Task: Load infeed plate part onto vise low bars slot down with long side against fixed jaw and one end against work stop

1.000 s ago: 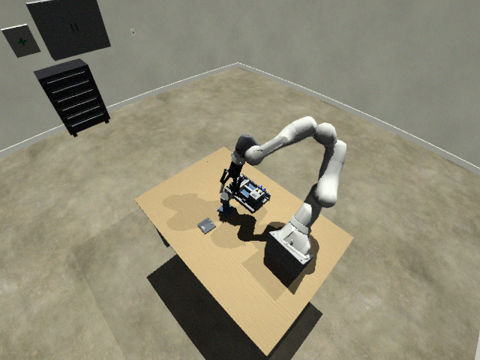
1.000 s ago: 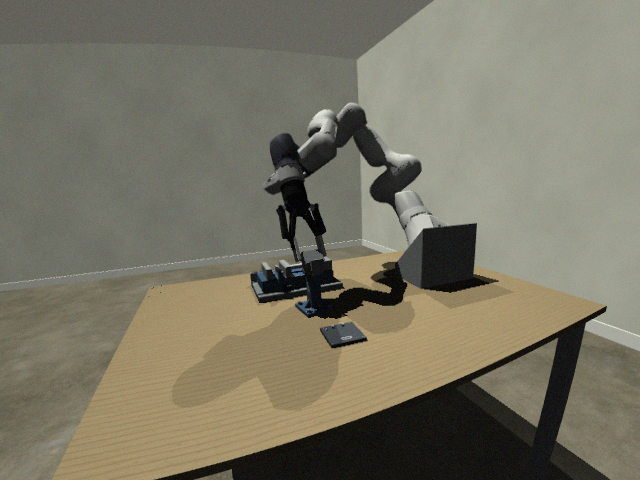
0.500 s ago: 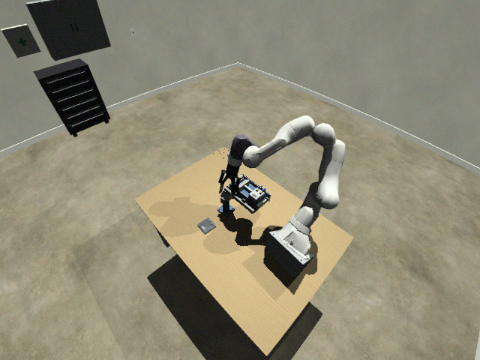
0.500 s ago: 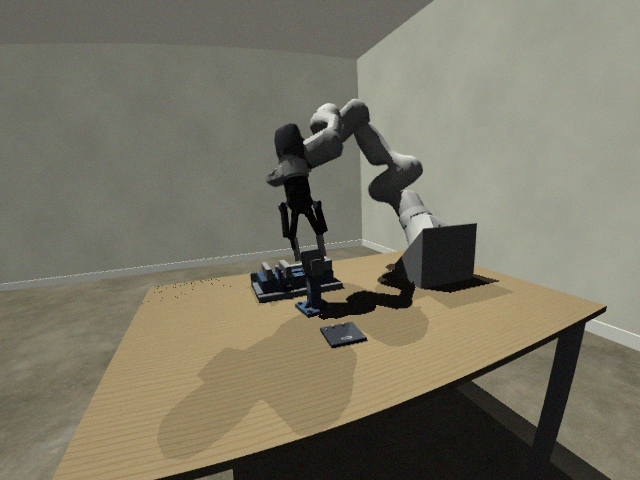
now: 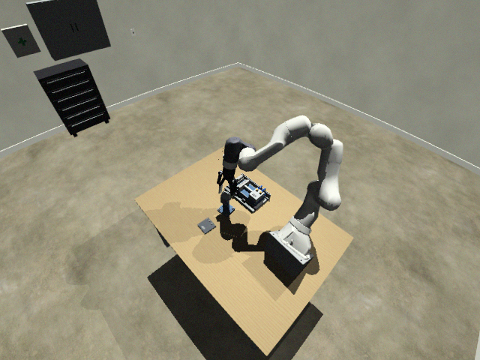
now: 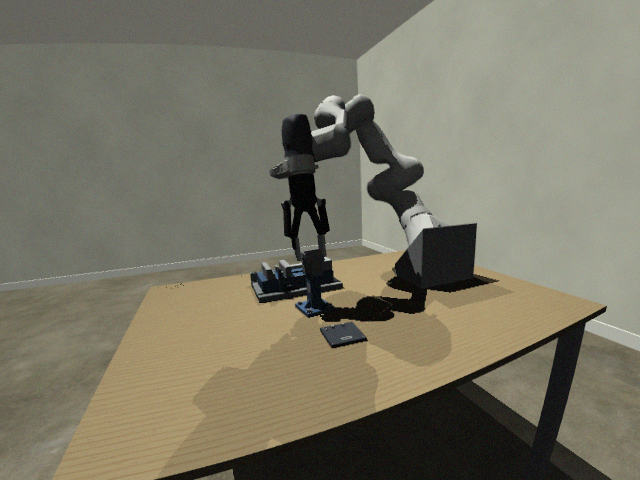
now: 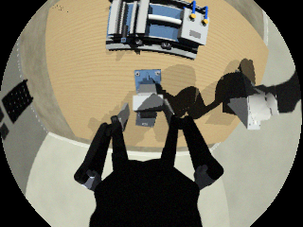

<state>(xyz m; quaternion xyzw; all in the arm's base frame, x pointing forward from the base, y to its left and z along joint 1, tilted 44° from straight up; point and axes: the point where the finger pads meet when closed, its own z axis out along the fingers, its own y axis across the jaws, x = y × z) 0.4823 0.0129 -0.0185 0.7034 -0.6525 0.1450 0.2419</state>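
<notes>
My hand is 3 cm above the part.
</notes>
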